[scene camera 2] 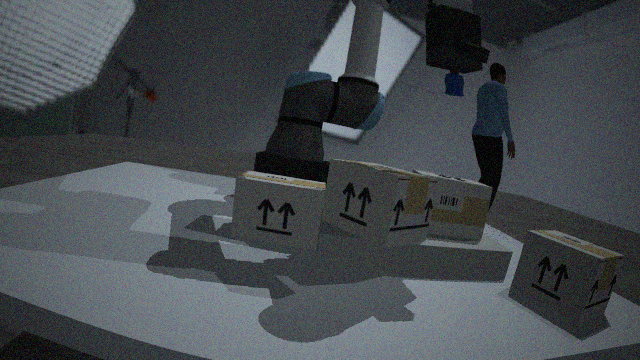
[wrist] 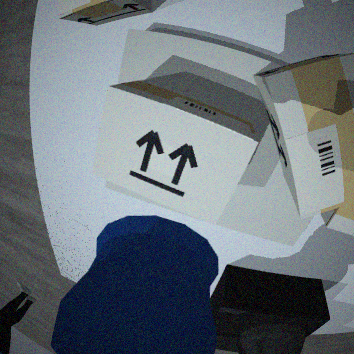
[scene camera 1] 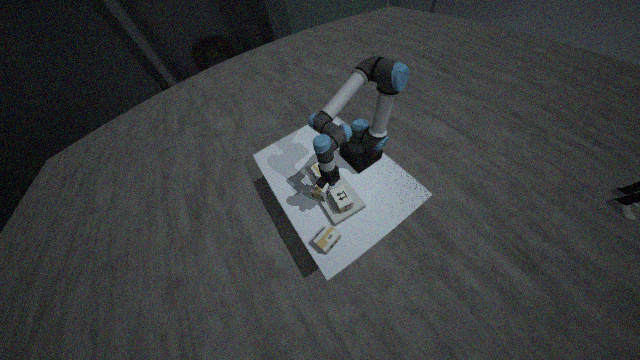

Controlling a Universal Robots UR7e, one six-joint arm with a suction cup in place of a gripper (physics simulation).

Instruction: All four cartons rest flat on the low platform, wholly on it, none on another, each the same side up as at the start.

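Where they show: hand, its tool point: (scene camera 2: 454, 94) (wrist: 153, 265); arm's base, origin of its link: (scene camera 2: 293, 157) (wrist: 271, 337) (scene camera 1: 356, 146).
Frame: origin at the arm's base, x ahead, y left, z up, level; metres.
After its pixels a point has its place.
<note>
My suction gripper (scene camera 2: 454, 93) (wrist: 156, 220) is off and bears nothing; its blue cup hangs well above the cartons. One carton (scene camera 1: 341, 196) {x 0.344, y 0.307, z 0.035 m} (scene camera 2: 457, 212) {x 0.392, y 0.307, z -0.017 m} (wrist: 170, 150) {x 0.353, y 0.299, z 0.035 m} lies on the low platform (scene camera 1: 358, 202) {x 0.252, y 0.365, z -0.059 m} (scene camera 2: 465, 266) {x 0.460, y 0.315, z -0.088 m} (wrist: 265, 222) {x 0.249, y 0.151, z -0.059 m} with a double-arrow face up. A second carton (scene camera 1: 318, 193) {x 0.453, y 0.209, z 0.034 m} (scene camera 2: 357, 200) {x 0.440, y 0.127, z -0.011 m} (wrist: 317, 150) {x 0.396, y 0.176, z 0.036 m} stands close beside it at the platform's other end, arrows upward; whether it overhangs is unclear. A third carton (scene camera 1: 316, 170) {x 0.366, y 0.010, z -0.014 m} (scene camera 2: 280, 212) {x 0.393, y 0.022, z -0.055 m} stands on the table beyond that end. A fourth carton (scene camera 1: 327, 239) {x 0.549, y 0.474, z -0.013 m} (scene camera 2: 555, 280) {x 0.570, y 0.421, z -0.065 m} (wrist: 110, 11) {x 0.482, y 0.435, z -0.057 m} stands on the table, apart from the platform.
The arm's dark base (scene camera 1: 361, 156) {x 0.033, y 0.100, z -0.001 m} stands on the white table (scene camera 1: 390, 192) {x 0.004, y 0.412, z -0.106 m} behind the platform. The second and third cartons stand close together in scene camera 2. A person (scene camera 2: 492, 112) stands beyond the table. Arm shadows cross the table and cartons.
</note>
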